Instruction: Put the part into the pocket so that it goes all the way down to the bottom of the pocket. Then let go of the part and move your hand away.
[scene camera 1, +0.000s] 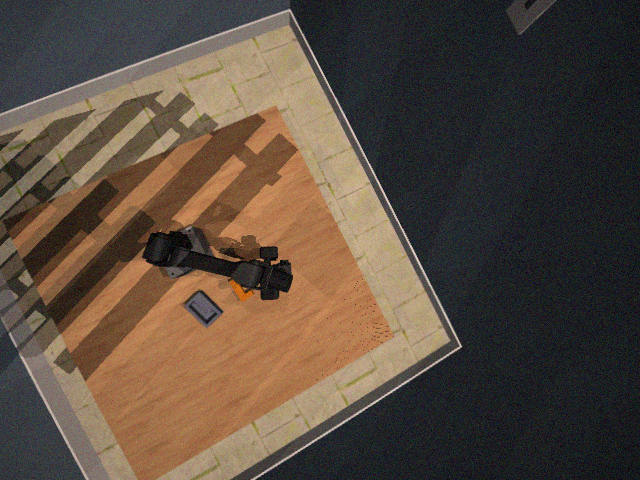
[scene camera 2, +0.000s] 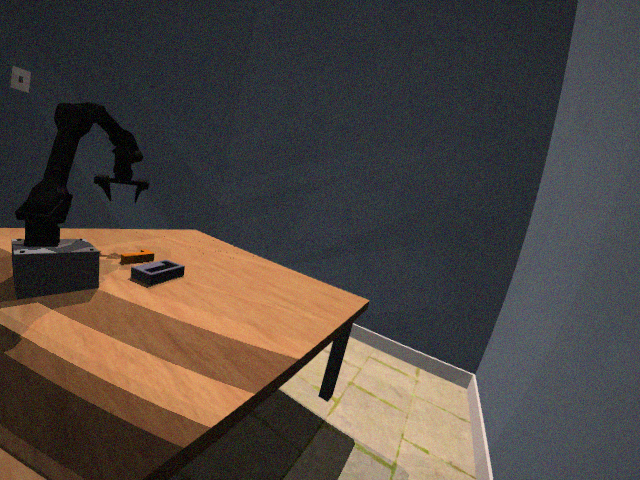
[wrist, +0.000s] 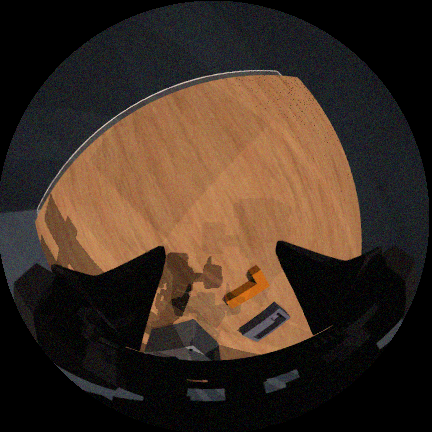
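Pixels of known places: gripper, fingertip midpoint: (scene camera 2: 123, 201) (wrist: 221, 249); arm's base at its link origin: (scene camera 2: 41, 243).
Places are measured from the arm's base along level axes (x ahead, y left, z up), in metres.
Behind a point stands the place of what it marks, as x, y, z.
Note:
The part, an orange L-shaped block (scene camera 1: 241, 290) {0.283, 0.119, -0.074} (scene camera 2: 136, 257) {0.265, 0.090, -0.084} (wrist: 245, 295) {0.269, 0.106, -0.075}, lies on the table beside the grey block, apart from it. The grey rectangular block (scene camera 1: 214, 317) {0.341, -0.033, -0.068} (scene camera 2: 142, 276) {0.226, -0.097, -0.085} (wrist: 272, 327) {0.304, -0.093, -0.074} has the pocket in its top and sits on the table. Some dark recess shows inside its rim; the pocket's exact shape is too small to tell. My gripper (scene camera 1: 268, 273) {0.265, 0.308, 0.093} (scene camera 2: 123, 200) {0.265, 0.308, 0.093} (wrist: 221, 249) {0.265, 0.308, 0.093} is wide open with nothing between its fingers. It points down and hangs high above the table, apart from both. In scene camera 1 the arm partly hides the part.
The arm's dark grey base (scene camera 1: 201, 245) {0.034, 0.063, -0.012} (scene camera 2: 56, 273) {0.023, -0.099, -0.049} (wrist: 175, 337) {0.052, 0.065, -0.045} stands near the part and the grey block. The wooden table (scene camera 1: 206, 387) {0.616, -0.204, -0.104} (scene camera 2: 232, 299) {0.409, -0.322, -0.105} (wrist: 175, 150) {0.261, 0.479, -0.104} carries striped shadows. Its edge and a leg (scene camera 2: 336, 361) show in scene camera 2.

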